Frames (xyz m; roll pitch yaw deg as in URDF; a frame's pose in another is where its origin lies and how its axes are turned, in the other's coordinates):
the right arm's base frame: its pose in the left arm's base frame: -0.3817 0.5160 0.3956 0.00 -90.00 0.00
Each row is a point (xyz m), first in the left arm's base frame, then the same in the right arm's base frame.
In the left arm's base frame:
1: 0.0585 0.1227 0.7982
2: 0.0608 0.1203 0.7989
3: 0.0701 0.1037 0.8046
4: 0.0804 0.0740 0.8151
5: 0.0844 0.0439 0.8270
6: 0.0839 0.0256 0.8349
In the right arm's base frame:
1: 0.4026 -0.3933 -0.4402
2: 0.4033 -0.3957 -0.4425
3: 0.4090 -0.4123 -0.4518
4: 0.4195 -0.4420 -0.4621
5: 0.4314 -0.4721 -0.4661
6: 0.4393 -0.4904 -0.4656

